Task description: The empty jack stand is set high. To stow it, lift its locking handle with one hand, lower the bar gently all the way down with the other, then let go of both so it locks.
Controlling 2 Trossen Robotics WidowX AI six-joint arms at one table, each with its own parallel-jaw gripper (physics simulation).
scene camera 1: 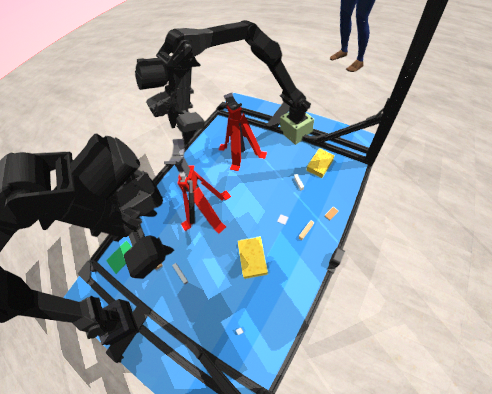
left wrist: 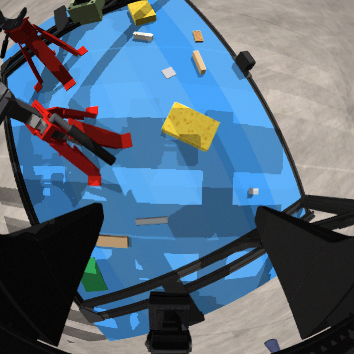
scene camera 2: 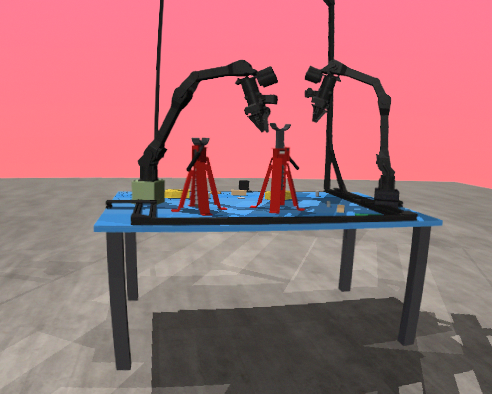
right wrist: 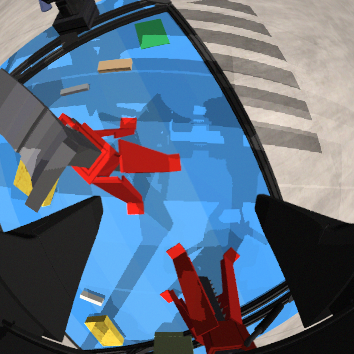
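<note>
A red jack stand point(scene camera 1: 207, 210) point(scene camera 2: 278, 185) point(left wrist: 107, 136) point(right wrist: 145, 157) stands upright with its grey bar point(scene camera 1: 178, 150) point(scene camera 2: 280, 139) point(right wrist: 30, 117) raised high and its forked top empty. Its dark locking handle point(scene camera 2: 294, 164) point(left wrist: 90, 144) slopes down from the head. My right gripper point(scene camera 2: 264, 130) point(right wrist: 180, 203) is open and empty, close beside the bar's forked top in scene camera 2, not seen touching it. My left gripper point(scene camera 2: 316, 120) point(left wrist: 181, 213) is open and empty, above and to one side of the handle; the handle lies beyond its fingers in the left wrist view.
A second red jack stand point(scene camera 1: 235, 135) point(scene camera 2: 201, 185) point(left wrist: 47, 55) point(right wrist: 192, 295) stands nearby with its bar low. Yellow sponges point(scene camera 1: 253, 257) point(scene camera 1: 320, 163), a green piece point(scene camera 1: 119, 257) point(right wrist: 151, 34) and small blocks lie on the blue table. Black frame rails point(scene camera 2: 275, 219) run along its edges.
</note>
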